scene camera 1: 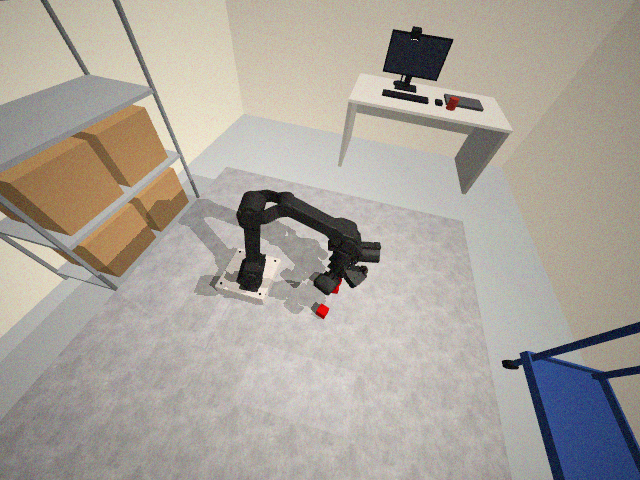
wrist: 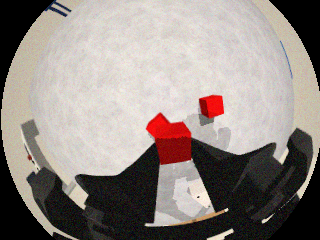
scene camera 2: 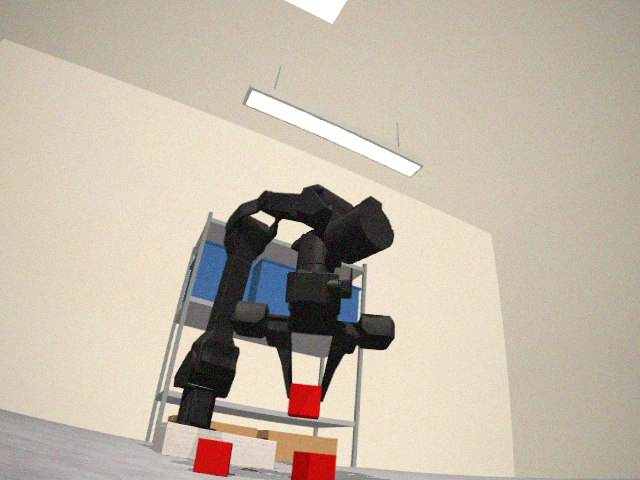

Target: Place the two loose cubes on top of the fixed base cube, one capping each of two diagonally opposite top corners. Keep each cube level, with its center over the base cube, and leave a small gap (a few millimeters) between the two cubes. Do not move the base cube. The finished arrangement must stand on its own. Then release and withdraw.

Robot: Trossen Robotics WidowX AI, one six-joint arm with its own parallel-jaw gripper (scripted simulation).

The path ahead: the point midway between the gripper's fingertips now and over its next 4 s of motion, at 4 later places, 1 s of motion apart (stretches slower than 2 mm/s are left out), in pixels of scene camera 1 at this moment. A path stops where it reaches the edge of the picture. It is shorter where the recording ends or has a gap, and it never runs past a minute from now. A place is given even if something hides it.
The gripper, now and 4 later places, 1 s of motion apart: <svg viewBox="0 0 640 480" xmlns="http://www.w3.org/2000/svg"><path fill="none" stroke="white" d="M335 281L333 276L332 278L332 275L329 290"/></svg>
